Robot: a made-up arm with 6 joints.
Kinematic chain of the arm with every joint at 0, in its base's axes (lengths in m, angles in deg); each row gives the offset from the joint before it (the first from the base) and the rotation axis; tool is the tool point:
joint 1: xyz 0 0 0.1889 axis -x
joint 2: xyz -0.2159 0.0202 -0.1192 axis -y
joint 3: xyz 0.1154 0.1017 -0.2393 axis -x
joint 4: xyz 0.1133 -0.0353 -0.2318 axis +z
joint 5: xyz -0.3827 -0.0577 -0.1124 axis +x
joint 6: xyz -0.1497 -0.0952 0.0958 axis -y
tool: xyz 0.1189 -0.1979 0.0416
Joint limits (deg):
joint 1: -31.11..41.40
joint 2: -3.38..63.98
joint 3: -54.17..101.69
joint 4: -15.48..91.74
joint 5: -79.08..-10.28
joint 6: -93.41..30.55
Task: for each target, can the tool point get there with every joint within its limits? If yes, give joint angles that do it. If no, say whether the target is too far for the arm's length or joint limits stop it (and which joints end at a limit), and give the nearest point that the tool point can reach.
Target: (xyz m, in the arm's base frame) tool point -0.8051 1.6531 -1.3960
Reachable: no: too far | nearest point -0.3412 0.5559 -0.6383 | short by 1.412 m
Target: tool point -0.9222 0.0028 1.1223
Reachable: no: joint limits stop it (at a limit: joint 2, joint 3, joint 5, joint 6) | nearest point -0.4154 0.0013 0.6372 | short by 0.702 m
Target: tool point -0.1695 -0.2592 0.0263
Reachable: yes | joints -10.41 5.80 38.25 50.03 -73.62 -67.52
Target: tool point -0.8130 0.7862 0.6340
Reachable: no: joint limits stop it (at a limit: joint 1, joint 2, joint 3, joint 6) | nearest point -0.3906 0.2979 0.4943 | short by 0.661 m
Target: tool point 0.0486 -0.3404 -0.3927
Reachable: yes | joints -2.05 16.42 -12.51 43.37 -28.62 -38.45
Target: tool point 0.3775 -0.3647 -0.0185
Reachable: yes | joints 23.86 54.91 -33.21 49.46 -29.15 -13.87
